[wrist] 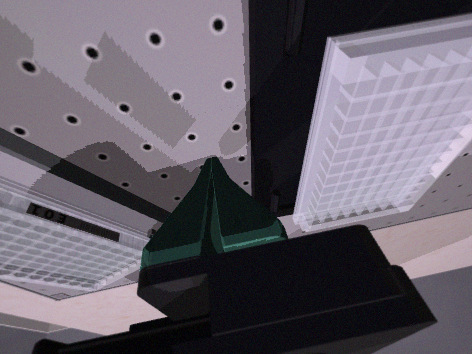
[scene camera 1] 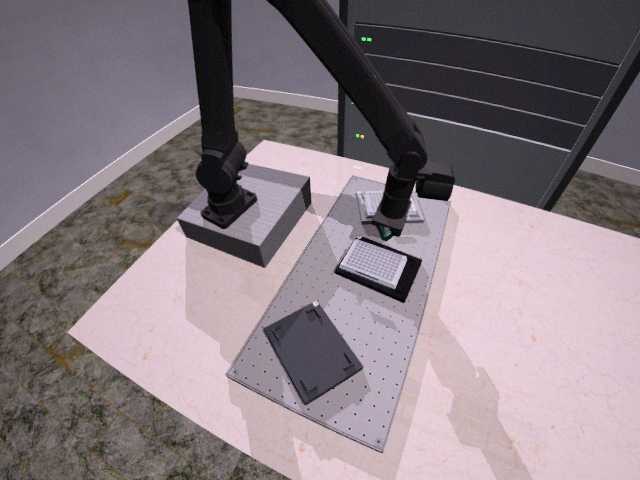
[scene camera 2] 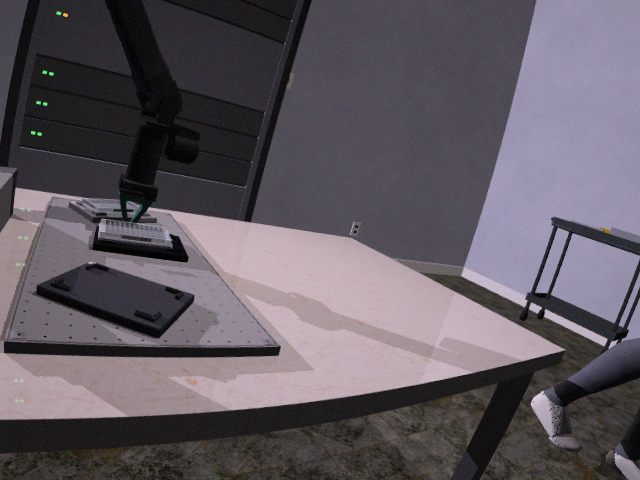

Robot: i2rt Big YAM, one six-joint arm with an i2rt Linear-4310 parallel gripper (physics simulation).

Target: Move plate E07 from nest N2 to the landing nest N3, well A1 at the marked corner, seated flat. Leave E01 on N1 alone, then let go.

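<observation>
My gripper (scene camera 1: 386, 236) (scene camera 2: 128, 221) (wrist: 213, 164) is shut and empty, its green fingertips together above the pegboard between N1 and N2. Clear plate E07 (scene camera 1: 374, 262) (scene camera 2: 135, 233) (wrist: 395, 120) lies on black nest N2 (scene camera 1: 412, 271) (scene camera 2: 178, 251) (wrist: 280, 100), off-centre, with a wide black strip bare along one end. Whether it is fully flat is unclear. Dark grey nest N3 (scene camera 1: 312, 351) (scene camera 2: 113, 297) is empty and turned at an angle; a small white mark (scene camera 1: 315, 304) (scene camera 2: 92, 264) shows at one corner. Plate E01 (scene camera 1: 370, 203) (scene camera 2: 109, 206) (wrist: 55, 245) sits on light grey nest N1 (scene camera 1: 419, 217), partly hidden by the arm in scene camera 1.
The nests stand on a perforated board (scene camera 1: 395, 356) (scene camera 2: 227, 322) (wrist: 125, 70) on the pale table (scene camera 1: 516, 310) (scene camera 2: 351, 310). The arm's base is on a grey block (scene camera 1: 279, 206) left of the board. A dark rack cabinet stands behind the table.
</observation>
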